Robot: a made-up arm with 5 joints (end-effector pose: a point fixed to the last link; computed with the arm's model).
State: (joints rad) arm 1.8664 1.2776 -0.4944 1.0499 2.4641
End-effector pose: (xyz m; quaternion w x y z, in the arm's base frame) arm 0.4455 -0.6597 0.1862 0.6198 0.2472 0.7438 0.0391
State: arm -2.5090 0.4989 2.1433 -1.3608 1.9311
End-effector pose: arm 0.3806 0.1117 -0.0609 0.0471 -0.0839 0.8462 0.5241
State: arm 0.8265 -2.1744 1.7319 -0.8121 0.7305
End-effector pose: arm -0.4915 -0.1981 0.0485 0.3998 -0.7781 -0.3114 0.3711
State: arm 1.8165 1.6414 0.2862 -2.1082 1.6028
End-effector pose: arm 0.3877 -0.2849 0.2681 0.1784 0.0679 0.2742 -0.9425
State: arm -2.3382 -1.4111 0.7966 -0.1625 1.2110
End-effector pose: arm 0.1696 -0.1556 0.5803 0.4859 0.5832 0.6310 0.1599
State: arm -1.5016 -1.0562 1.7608 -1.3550 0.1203
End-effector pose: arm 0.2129 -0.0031 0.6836 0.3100 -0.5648 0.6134 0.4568
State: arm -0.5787 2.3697 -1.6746 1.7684 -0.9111
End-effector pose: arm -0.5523 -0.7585 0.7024 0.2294 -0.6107 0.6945 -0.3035
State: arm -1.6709 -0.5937 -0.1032 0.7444 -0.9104
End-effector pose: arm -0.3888 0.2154 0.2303 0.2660 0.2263 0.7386 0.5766
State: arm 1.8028 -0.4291 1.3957 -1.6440 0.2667
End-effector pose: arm 0.0194 0.0917 -0.2835 0.6026 -0.0939 -0.3738 -0.6988
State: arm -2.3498 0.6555 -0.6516 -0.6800 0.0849
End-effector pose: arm -0.3578 -0.2969 0.3523 0.6055 -0.5490 0.5377 -0.2067
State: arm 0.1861 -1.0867 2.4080 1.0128 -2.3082
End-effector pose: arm -0.4719 -0.0680 0.4862 0.7271 0.3059 -0.6110 -0.0662
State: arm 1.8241 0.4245 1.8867 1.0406 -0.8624
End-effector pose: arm -0.0279 0.0267 -0.1594 0.7744 -0.0513 0.2748 0.5676
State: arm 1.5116 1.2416 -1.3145 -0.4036 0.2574
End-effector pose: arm 0.2061 -0.7280 0.1701 0.0904 -0.1392 0.7703 0.6157
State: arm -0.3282 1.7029 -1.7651 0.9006 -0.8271
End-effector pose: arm -0.2588 -0.8591 0.4301 0.6020 -0.6603 0.1473 -0.4242
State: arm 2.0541 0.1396 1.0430 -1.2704 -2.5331
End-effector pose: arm 0.3168 0.0726 -0.1680 0.5417 0.5979 0.5653 0.1715
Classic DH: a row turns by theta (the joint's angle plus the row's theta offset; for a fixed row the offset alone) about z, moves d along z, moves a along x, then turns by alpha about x. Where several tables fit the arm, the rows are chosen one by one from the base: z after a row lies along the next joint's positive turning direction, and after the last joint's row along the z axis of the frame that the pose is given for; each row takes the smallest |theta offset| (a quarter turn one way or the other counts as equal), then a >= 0, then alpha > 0; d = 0 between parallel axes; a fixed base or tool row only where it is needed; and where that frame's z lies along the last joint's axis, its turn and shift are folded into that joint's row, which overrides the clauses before.
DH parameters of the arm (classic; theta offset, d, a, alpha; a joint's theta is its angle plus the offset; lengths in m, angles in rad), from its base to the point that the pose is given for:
base (fixed): 0 0.186 0 1.5708
joint 1: 0 0.094 -0.315 1.5708
joint 2: 0 -0.028 0.355 1.5708
joint 3: 0 0.154 -0.038 1.5708
joint 4: 0 -0.463 -0.056 1.5708
joint 5: 0 0.099 0.006 -1.5708
tool (fixed): 0 0.07 0 0

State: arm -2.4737 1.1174 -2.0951 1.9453 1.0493
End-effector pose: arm 0.1560 -0.6622 -0.1018 0.3686 0.3614 0.2731 0.8117
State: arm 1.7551 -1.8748 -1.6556 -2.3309 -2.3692
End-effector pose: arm 0.1754 0.6758 -0.5931 0.5152 -0.1646 0.5553 0.6317
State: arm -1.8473 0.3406 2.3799 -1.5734 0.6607
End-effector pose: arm 0.4173 0.0817 0.1372 0.2460 0.4559 -0.7477 -0.4153
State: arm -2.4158 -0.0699 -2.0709 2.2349 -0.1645
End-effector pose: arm -0.0740 0.1370 -0.2451 0.4451 0.0936 0.0874 0.8863
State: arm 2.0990 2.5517 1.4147 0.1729 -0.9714
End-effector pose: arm 0.1329 -0.1023 0.0038 0.3110 0.7276 -0.0375 0.6102
